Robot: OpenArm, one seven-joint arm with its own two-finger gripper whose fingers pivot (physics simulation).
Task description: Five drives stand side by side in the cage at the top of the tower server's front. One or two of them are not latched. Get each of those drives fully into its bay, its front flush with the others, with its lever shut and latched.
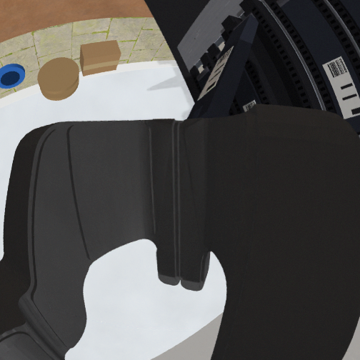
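My gripper [188,205] is shut, its two fingers side by side with white surface showing around their tips. The tower server's drive cage fills the upper right, with dark ribbed drive fronts. One dark blue lever [239,65] stands out at an angle from the drive fronts, still swung open. Its lower end goes out of sight behind the gripper, and I cannot tell whether they touch. A drive with a white label [342,82] shows at the right edge. The gripper body hides the lower drive fronts. Whether each drive is flush cannot be told.
A cardboard-brown box [100,57], a round brown block [58,78] and a blue ring-shaped dish [11,76] are at the upper left, beyond the white surface [125,97]. The server's dark side edge runs down beside the white surface.
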